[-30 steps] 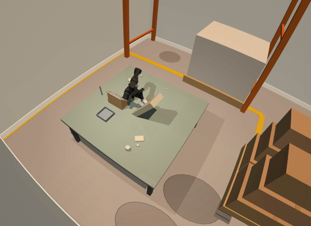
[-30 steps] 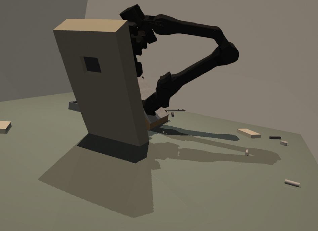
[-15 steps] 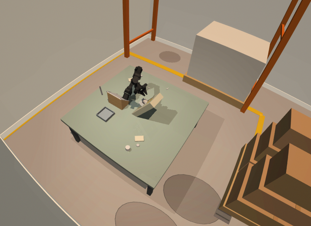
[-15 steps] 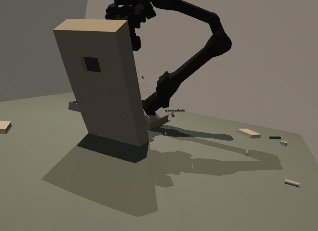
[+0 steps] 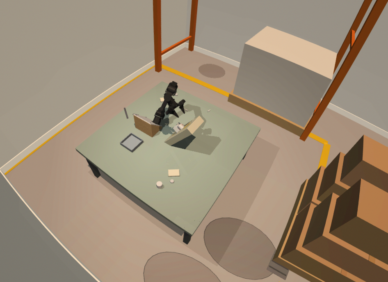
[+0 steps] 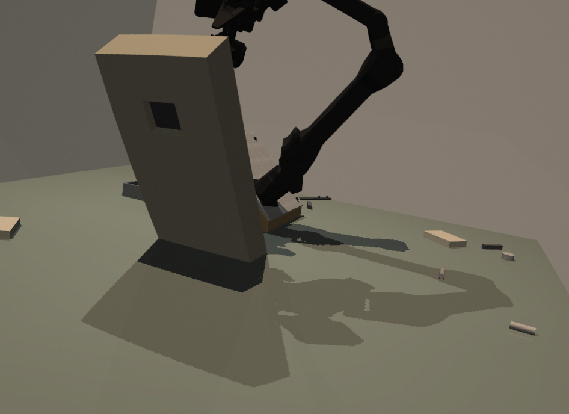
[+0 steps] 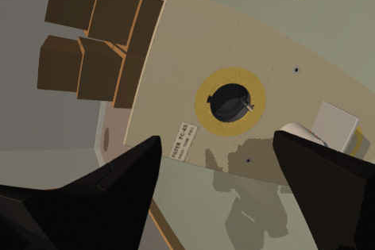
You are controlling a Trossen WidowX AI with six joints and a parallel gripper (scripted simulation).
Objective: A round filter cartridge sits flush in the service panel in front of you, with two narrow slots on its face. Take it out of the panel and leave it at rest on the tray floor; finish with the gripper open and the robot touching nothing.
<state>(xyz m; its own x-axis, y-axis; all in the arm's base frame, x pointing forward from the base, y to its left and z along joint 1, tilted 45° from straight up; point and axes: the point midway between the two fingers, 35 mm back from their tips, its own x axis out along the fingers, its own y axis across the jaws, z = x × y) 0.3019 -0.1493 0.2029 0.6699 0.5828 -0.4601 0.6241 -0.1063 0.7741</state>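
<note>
Now: gripper tip 3 cm past the grey ledge and 18 cm above it. Round my gripper tip: tan service panel: 2 cm ahead, 17 cm below; then grey tray: 31 cm behind, 32 cm to the right, 33 cm below.
</note>
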